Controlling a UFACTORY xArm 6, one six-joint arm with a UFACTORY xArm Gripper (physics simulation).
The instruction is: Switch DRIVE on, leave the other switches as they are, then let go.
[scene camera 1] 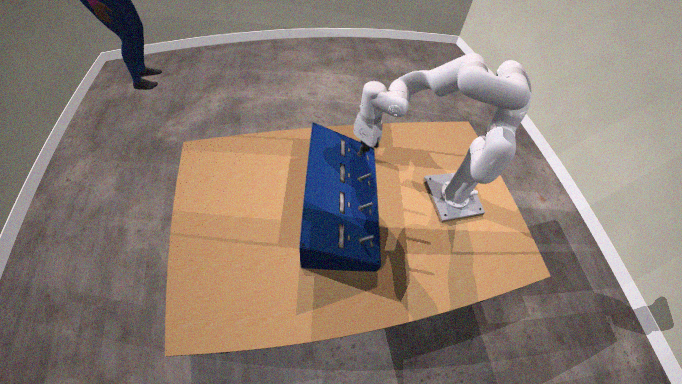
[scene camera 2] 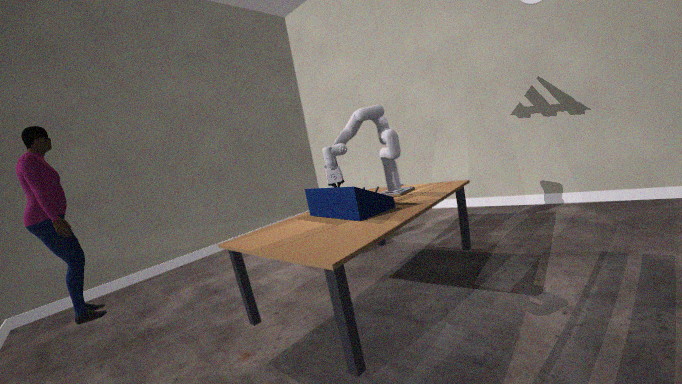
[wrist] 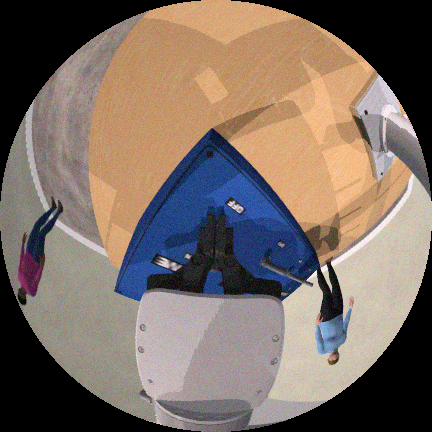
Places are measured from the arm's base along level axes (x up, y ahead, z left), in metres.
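Pixels of known places: gripper, fingertip midpoint: (scene camera 1: pixel 365 150) (wrist: pixel 216 222); arm's base, origin of the base link: (scene camera 1: pixel 454 195) (scene camera 2: pixel 394 190).
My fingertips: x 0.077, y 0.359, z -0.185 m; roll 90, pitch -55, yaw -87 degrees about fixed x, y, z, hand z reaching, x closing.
For each thing: its top centre in the pictures, then the offset to it from my fingertips. "pt": a spot on its surface instead. Level surfaces: height alone.
- OFF label, surface spot: (wrist: pixel 235 205) pt dx -0.024, dy -0.013, dz +0.016 m
- name label, middle of its top: (wrist: pixel 179 271) dx +0.027, dy +0.089, dz -0.001 m
- neighbouring lever, middle of its top: (wrist: pixel 276 278) (scene camera 1: pixel 366 173) dx +0.031, dy +0.027, dz +0.131 m
- wooden table, its level: dx -0.098 m
A blue sloped switch panel (scene camera 1: pixel 325 200) (scene camera 2: pixel 332 204) (wrist: pixel 225 175) stands on the table. My gripper (scene camera 1: pixel 362 152) (wrist: pixel 216 222) is shut and empty, its fingertips low over the panel's far-end switch in scene camera 1. The fingers hide that switch's lever, so its position cannot be told. An OFF label (wrist: pixel 235 205) shows beside the fingertips. A name label (wrist: pixel 167 262) is partly covered by the fingers and not fully readable. The neighbouring lever (scene camera 1: pixel 365 177) (wrist: pixel 285 272) stands clear of the fingers. Two more levers, a third (scene camera 1: pixel 365 206) and a fourth (scene camera 1: pixel 367 240), follow along the panel.
The wooden table (scene camera 1: pixel 235 200) (scene camera 2: pixel 280 240) (wrist: pixel 165 100) carries the panel and the arm's base plate (scene camera 1: pixel 435 190) (wrist: pixel 372 145). A person in a pink top (scene camera 2: pixel 42 185) (wrist: pixel 31 275) stands away from the table. A person in a light blue top (wrist: pixel 332 332) shows in the wrist view.
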